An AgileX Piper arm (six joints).
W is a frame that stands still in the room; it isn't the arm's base.
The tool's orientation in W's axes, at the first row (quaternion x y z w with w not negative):
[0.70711, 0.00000, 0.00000, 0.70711]
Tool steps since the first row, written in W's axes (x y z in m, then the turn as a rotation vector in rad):
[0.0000, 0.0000, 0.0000, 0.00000, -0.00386, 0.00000]
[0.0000, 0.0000, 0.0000, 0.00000, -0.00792, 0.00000]
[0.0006, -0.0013, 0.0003, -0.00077, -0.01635, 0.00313]
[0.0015, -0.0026, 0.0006, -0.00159, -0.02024, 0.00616]
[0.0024, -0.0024, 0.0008, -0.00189, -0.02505, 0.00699]
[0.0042, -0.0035, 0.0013, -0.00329, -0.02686, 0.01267]
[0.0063, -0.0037, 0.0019, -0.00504, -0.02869, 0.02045]
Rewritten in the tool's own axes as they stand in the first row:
[0.0000, 0.0000, 0.0000, 0.00000, 0.00000, 0.00386]
[0.0000, 0.0000, 0.0000, 0.00000, 0.00000, 0.00792]
[0.0006, 0.0003, 0.0013, -0.00077, 0.00313, 0.01635]
[0.0015, 0.0006, 0.0026, -0.00159, 0.00616, 0.02024]
[0.0024, 0.0008, 0.0024, -0.00189, 0.00699, 0.02505]
[0.0042, 0.0013, 0.0035, -0.00329, 0.01267, 0.02686]
[0.0063, 0.0019, 0.0037, -0.00504, 0.02045, 0.02869]

